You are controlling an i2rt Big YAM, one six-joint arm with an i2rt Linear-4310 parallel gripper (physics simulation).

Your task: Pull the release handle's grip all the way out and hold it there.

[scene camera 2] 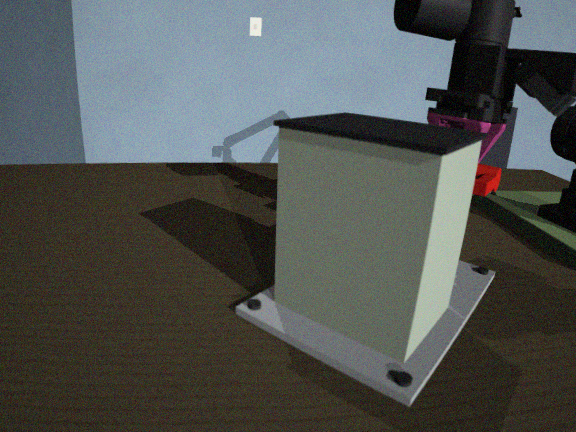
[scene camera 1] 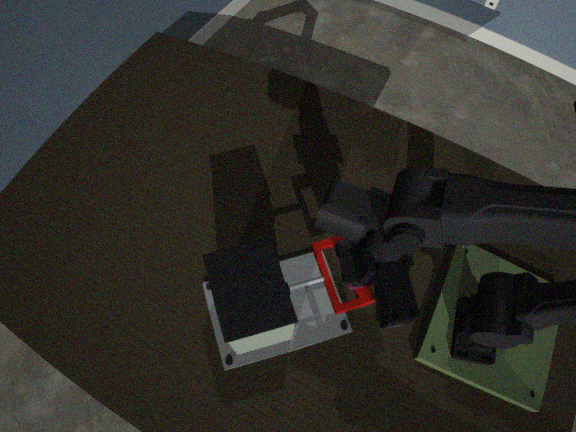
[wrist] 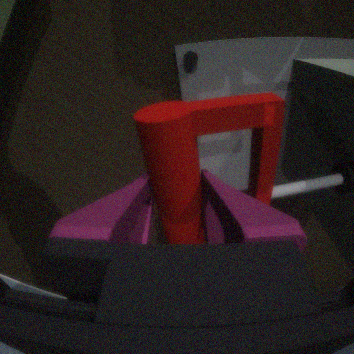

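The red release handle [scene camera 1: 329,278] [scene camera 2: 489,180] [wrist: 267,145] is a D-shaped frame with a round grip bar. A pale metal rod [scene camera 1: 307,284] [wrist: 309,186] joins it to the side of the housing, and a length of the rod shows between them. The housing [scene camera 1: 250,295] [scene camera 2: 350,230] [wrist: 320,120] is a pale green box with a black top. My gripper [wrist: 176,177] has magenta fingers shut on the handle's round grip, one on each side. In the scene camera 1 view the arm hides most of the grip; in the scene camera 2 view the housing hides part of the handle.
The housing stands on a grey base plate [scene camera 1: 320,327] [scene camera 2: 325,345] [wrist: 220,55] with dark bolts at its corners. To the right is the arm's green mounting plate [scene camera 1: 520,380] [scene camera 2: 530,212], beneath the arm's base. A dark wooden table [scene camera 1: 125,200] [scene camera 2: 125,300] lies under everything.
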